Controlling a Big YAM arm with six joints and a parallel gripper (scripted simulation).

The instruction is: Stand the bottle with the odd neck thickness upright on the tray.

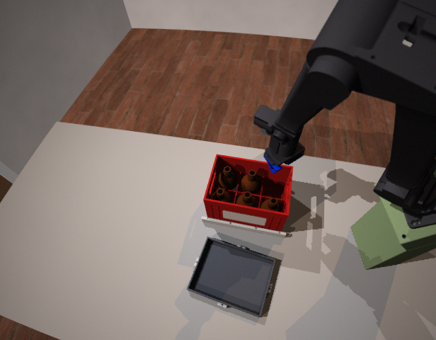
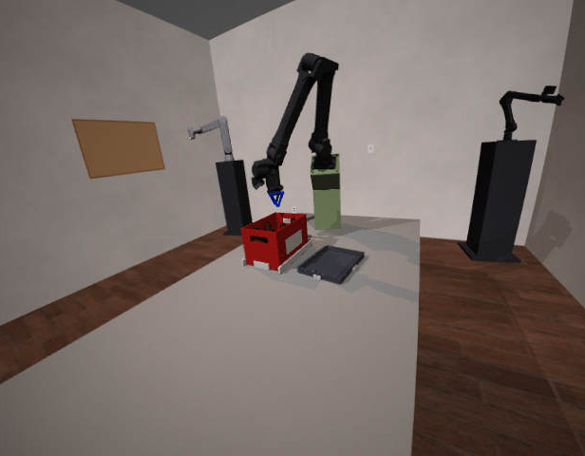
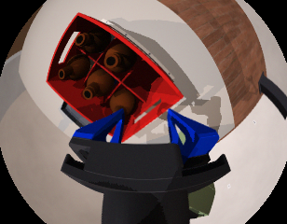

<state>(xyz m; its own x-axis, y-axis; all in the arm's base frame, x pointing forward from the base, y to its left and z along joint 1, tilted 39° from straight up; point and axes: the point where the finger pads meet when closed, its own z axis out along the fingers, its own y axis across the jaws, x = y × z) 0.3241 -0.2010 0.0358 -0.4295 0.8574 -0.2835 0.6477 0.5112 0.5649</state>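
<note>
Right now my hand is 150 mm above the crate, 90 mm short of it and 30 mm to the right of it. Also, from my hand: dark grey tray: 290 mm to the left, 220 mm below, 150 mm ahead; brown bottle: 190 mm ahead, 150 mm below, 50 mm to the left.
</note>
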